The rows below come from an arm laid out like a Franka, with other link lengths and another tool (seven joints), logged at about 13 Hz.
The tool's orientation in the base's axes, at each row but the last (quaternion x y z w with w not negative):
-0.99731, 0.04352, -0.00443, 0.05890
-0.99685, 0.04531, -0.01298, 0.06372
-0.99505, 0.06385, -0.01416, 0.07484
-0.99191, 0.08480, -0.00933, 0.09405
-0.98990, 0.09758, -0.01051, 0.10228
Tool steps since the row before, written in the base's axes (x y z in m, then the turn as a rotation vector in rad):
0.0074, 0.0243, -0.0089, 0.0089, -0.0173, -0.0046
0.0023, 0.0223, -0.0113, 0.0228, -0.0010, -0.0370
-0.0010, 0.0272, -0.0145, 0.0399, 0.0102, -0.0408
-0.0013, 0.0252, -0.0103, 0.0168, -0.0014, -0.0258
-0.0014, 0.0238, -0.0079, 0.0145, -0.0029, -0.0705
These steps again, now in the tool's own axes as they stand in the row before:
0.0052, -0.0236, 0.0118, 0.0104, 0.0169, 0.0027
0.0000, -0.0208, 0.0141, 0.0220, 0.0037, 0.0373
-0.0048, -0.0244, 0.0183, 0.0375, -0.0088, 0.0433
-0.0056, -0.0222, 0.0147, 0.0167, 0.0034, 0.0257
-0.0060, -0.0210, 0.0124, 0.0147, 0.0144, 0.0690

